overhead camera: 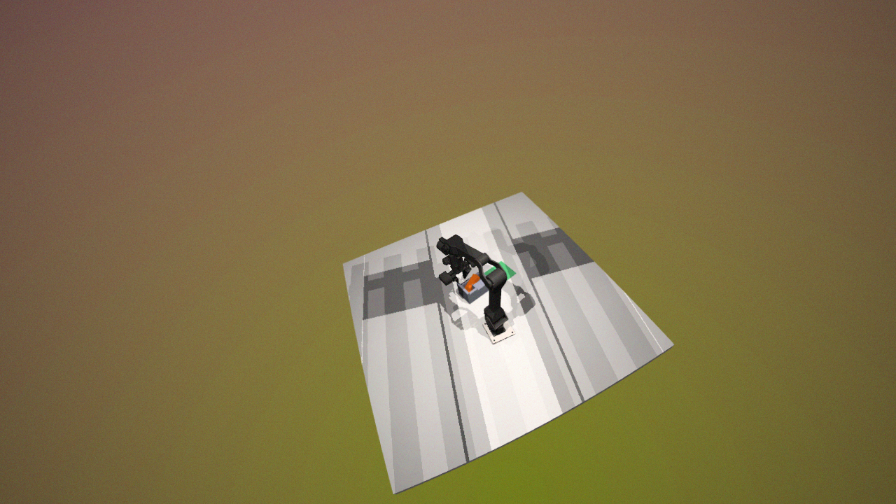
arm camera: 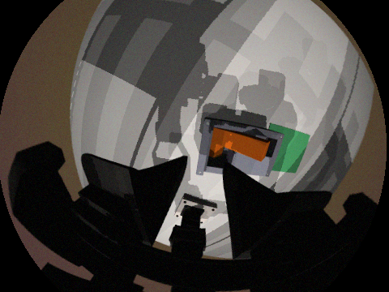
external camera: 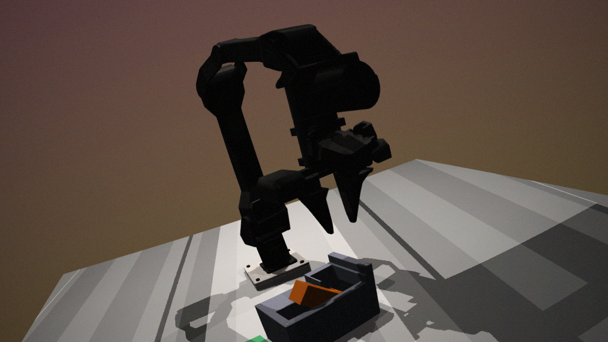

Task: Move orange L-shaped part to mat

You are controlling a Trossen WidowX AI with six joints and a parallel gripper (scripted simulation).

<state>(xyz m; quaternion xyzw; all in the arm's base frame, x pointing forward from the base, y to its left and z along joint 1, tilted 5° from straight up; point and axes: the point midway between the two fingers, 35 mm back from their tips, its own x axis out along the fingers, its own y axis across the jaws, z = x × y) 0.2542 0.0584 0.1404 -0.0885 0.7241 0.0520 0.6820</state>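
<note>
Right now my gripper tip is 10 cm above the orange L-shaped part and 4 cm to the left of it. Also, from my gripper tip: green mat: 22 cm to the right, 16 cm below, 4 cm ahead.
</note>
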